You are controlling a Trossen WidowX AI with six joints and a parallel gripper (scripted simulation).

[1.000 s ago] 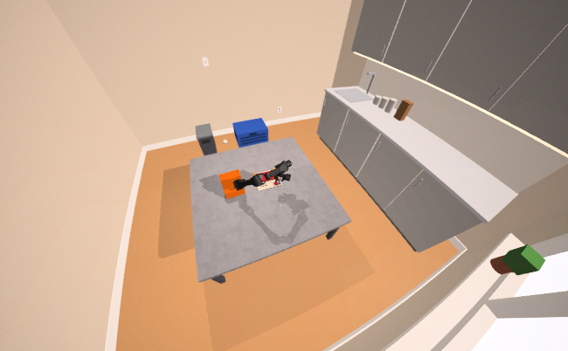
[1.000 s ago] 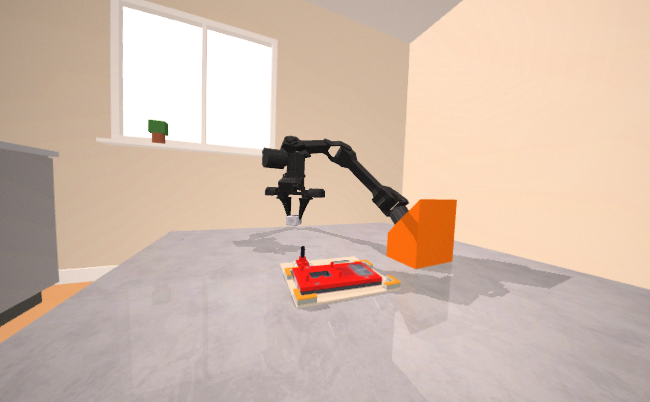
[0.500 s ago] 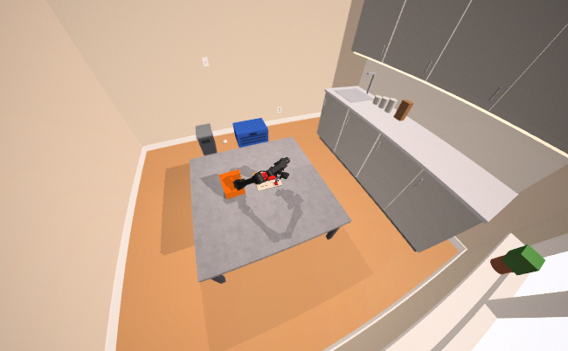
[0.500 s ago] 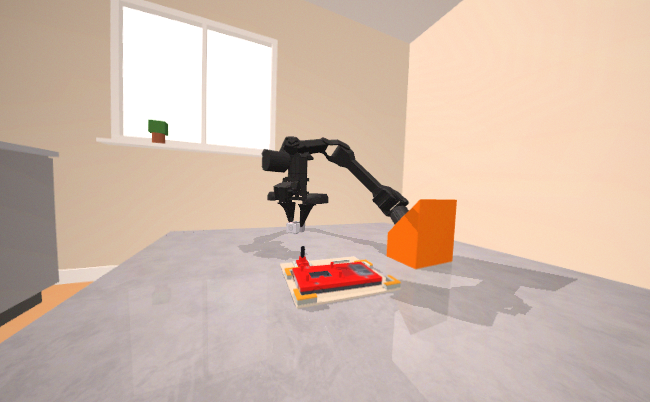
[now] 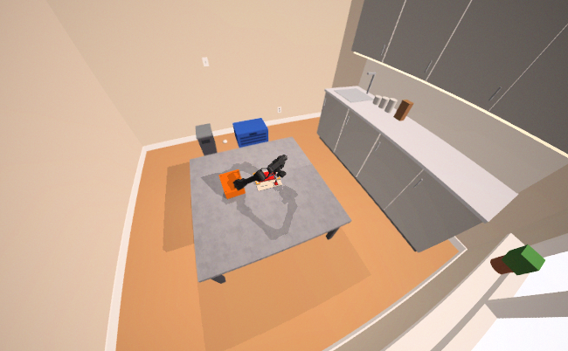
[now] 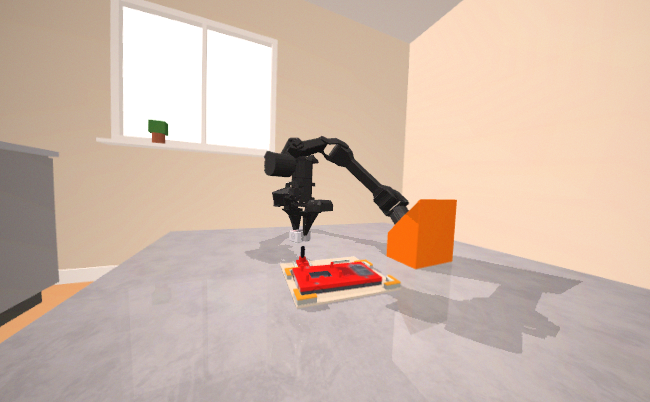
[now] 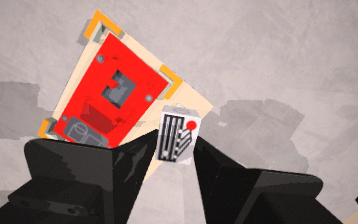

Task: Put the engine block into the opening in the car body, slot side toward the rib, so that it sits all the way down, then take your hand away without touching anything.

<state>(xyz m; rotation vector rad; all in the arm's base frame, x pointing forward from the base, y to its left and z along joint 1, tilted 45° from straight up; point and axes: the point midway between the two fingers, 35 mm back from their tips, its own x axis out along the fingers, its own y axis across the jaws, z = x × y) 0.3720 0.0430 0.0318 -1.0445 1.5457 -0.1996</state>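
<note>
Now: the black upright piece 1 cm behind my gripper tip, 2 cm to the right of it and 7 cm below it. Round my gripper tip: engine block 1 cm below.
</note>
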